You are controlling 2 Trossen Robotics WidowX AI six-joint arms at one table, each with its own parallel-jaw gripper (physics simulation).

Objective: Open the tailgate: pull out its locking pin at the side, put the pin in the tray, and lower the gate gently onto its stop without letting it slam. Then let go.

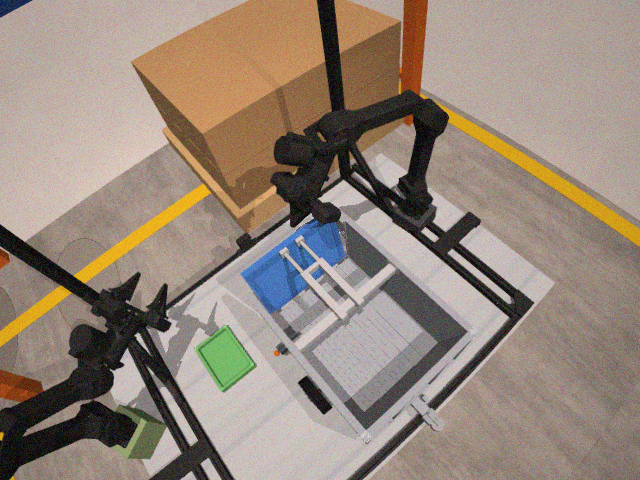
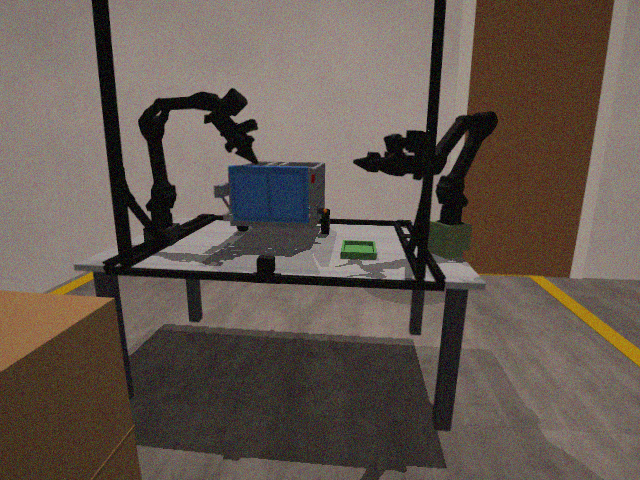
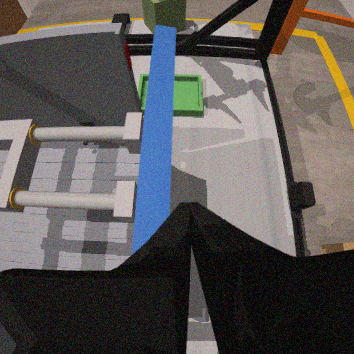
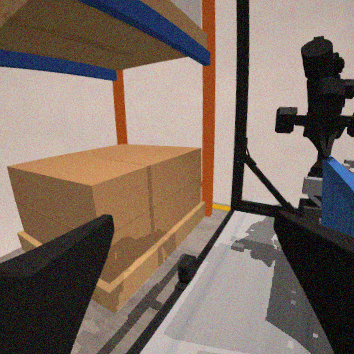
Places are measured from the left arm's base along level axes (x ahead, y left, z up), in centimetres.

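Where they show: left gripper, fingertip midpoint: (image 1: 292, 226) (image 2: 257, 163) (image 3: 187, 210) (image 4: 325, 157); right gripper, fingertip midpoint: (image 1: 152, 278) (image 2: 360, 162) (image 4: 194, 221); left arm's base at its link origin: (image 1: 415, 208) (image 2: 161, 225) (image 4: 315, 203); right arm's base at its link origin: (image 1: 122, 430) (image 2: 450, 222).
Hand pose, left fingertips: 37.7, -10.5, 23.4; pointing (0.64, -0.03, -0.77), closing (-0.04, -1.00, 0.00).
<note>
Things, the pixels of their top centre, and the offset from my left fingertips, as dx, dy, dz. "*": a spot on its surface instead.
- orange-tipped pin at its top centre: (image 1: 286, 343) (image 2: 315, 208) +19.3, +13.4, -17.0
- green tray at its top centre: (image 3: 169, 90) (image 1: 223, 356) (image 2: 358, 246) +34.2, -0.9, -27.5
- black frame with tall posts, surface spot: (image 1: 333, 56) * -36.1, -17.6, +20.1
The blue tailgate (image 1: 266, 289) (image 2: 268, 193) (image 3: 157, 125) (image 4: 336, 200) stands upright at the end of the grey trailer box (image 1: 423, 299) (image 2: 317, 198). An orange-tipped pin (image 1: 277, 353) (image 2: 326, 210) shows low at the trailer's side. The green tray (image 1: 224, 387) (image 2: 358, 255) (image 3: 187, 113) lies beside the trailer and looks empty. My left gripper (image 1: 293, 223) (image 2: 255, 161) (image 3: 187, 210) (image 4: 325, 157) is shut and empty, its tips pointing down by the gate's top edge, near one end; contact is unclear. My right gripper (image 1: 151, 279) (image 2: 356, 162) (image 4: 194, 221) is open and empty, off to the side beyond the tray.
White rods (image 1: 320, 294) (image 3: 80, 132) run inside the trailer toward the gate. A black frame with tall posts (image 1: 333, 56) (image 2: 108, 103) surrounds the table. A large cardboard box (image 1: 258, 93) (image 4: 150, 200) stands beyond the table edge. A green block (image 1: 142, 434) (image 2: 449, 238) supports the right arm.
</note>
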